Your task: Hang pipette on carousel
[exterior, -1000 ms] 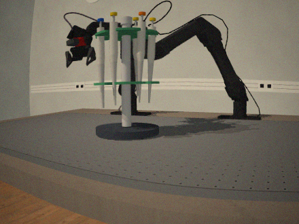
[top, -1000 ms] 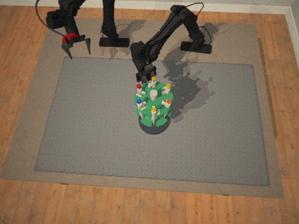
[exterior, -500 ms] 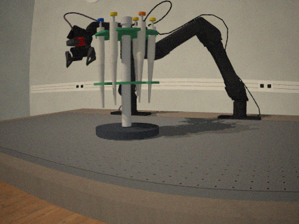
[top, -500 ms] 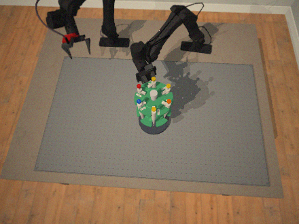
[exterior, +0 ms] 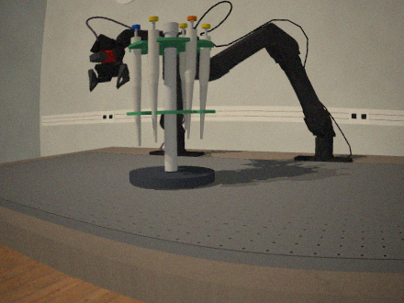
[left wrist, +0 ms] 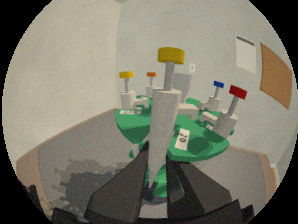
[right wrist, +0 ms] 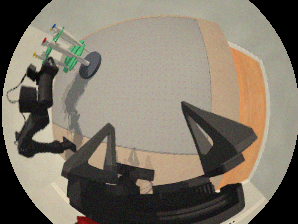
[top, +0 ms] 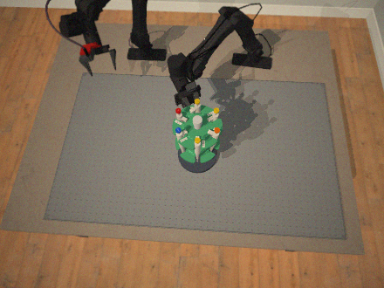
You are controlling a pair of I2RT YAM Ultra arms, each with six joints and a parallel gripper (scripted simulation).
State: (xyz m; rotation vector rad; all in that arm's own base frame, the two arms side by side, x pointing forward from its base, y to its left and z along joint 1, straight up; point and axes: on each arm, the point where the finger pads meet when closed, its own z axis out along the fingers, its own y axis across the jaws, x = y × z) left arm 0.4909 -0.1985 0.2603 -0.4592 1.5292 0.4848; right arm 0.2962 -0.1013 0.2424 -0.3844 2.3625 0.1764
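My left hand is 1 cm short of the pipette, 1 cm to the left of it and 2 cm above it.
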